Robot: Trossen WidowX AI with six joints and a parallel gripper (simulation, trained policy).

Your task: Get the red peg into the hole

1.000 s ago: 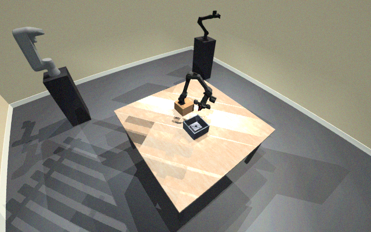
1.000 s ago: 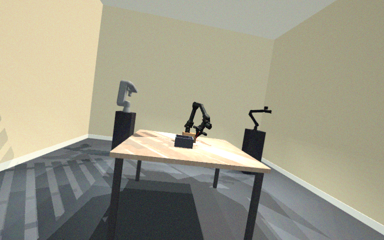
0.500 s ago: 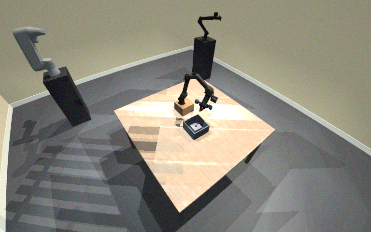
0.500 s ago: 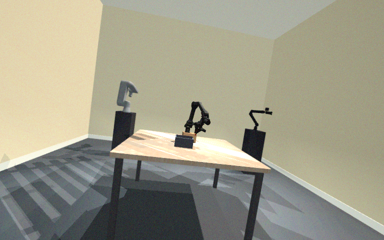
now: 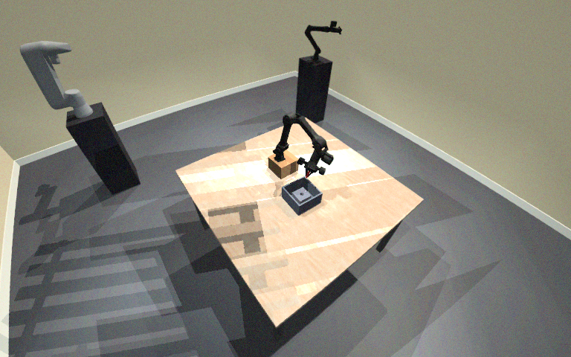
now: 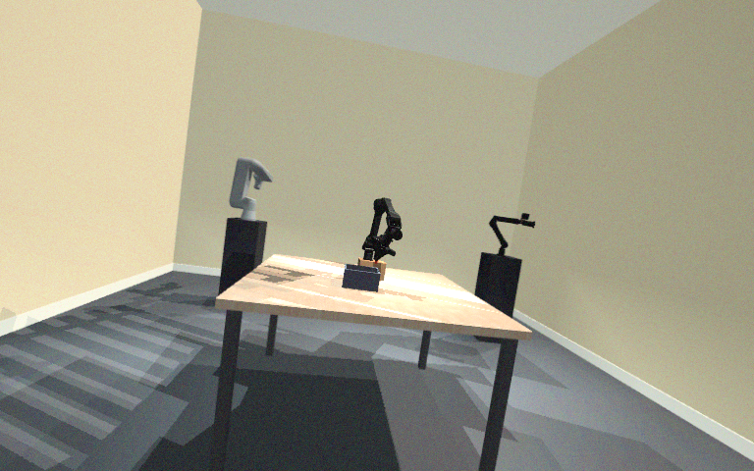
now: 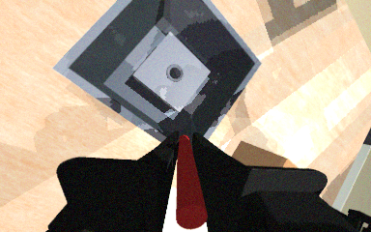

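Right now the pale grey plate is 5 cm ahead of my gripper tip, 7 cm to the right of it and 10 cm below it. Also, from my gripper tip: red peg 1 cm behind, 2 cm to the left, 2 cm above; then grey box 5 cm ahead, 7 cm to the right, 12 cm below.
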